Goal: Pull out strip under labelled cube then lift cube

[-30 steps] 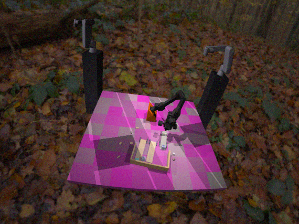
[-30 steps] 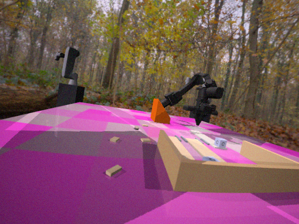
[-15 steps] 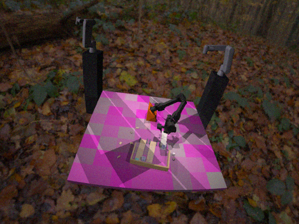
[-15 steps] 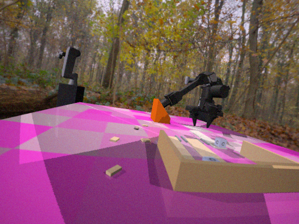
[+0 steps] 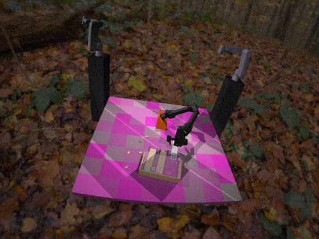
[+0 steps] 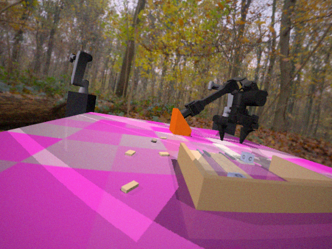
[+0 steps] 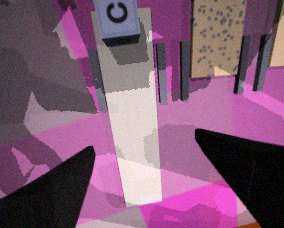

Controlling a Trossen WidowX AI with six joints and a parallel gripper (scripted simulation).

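My gripper tip is 50 mm above the grey strip, 10 mm to the right of it and 10 mm past it.
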